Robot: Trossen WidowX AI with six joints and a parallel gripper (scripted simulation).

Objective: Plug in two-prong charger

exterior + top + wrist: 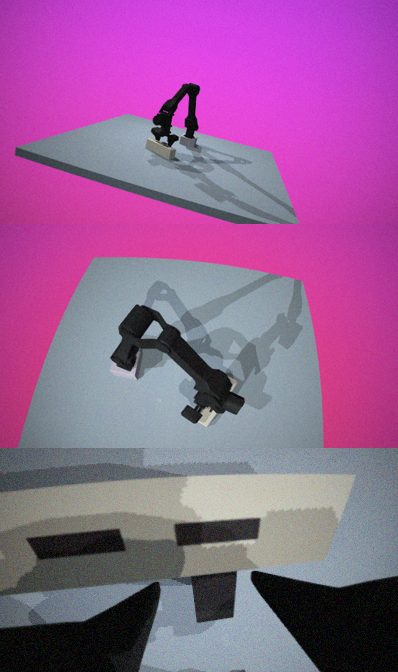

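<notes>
My gripper tip is 20 mm short of the dark two-prong charger, 10 mm to the left of it and 10 mm below it.
</notes>
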